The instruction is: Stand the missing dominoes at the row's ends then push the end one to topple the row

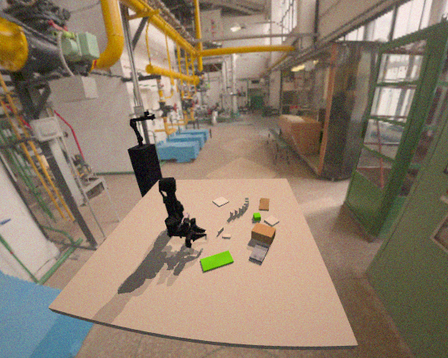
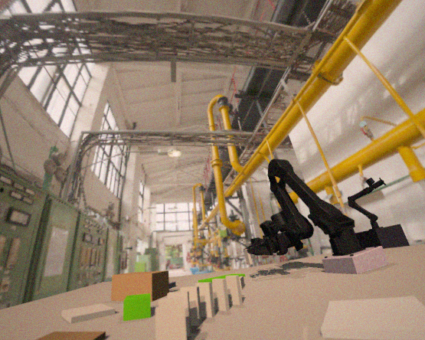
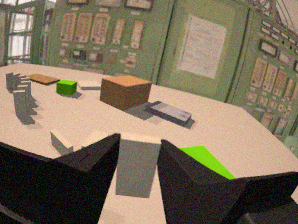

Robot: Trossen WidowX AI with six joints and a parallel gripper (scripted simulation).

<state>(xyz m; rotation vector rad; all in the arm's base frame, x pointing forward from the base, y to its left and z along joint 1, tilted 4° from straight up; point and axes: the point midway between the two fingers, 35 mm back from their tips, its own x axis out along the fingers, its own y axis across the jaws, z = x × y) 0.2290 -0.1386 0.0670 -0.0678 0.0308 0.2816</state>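
My gripper tip is 90 mm short of the flat green block, 100 mm to the left of it and 90 mm above it. From my gripper tip the other things lie so: grey slab: 290 mm ahead, 80 mm below; then green cube: 240 mm ahead, 290 mm to the left, 80 mm below; then brown box: 300 mm ahead, 120 mm to the left, 60 mm below.
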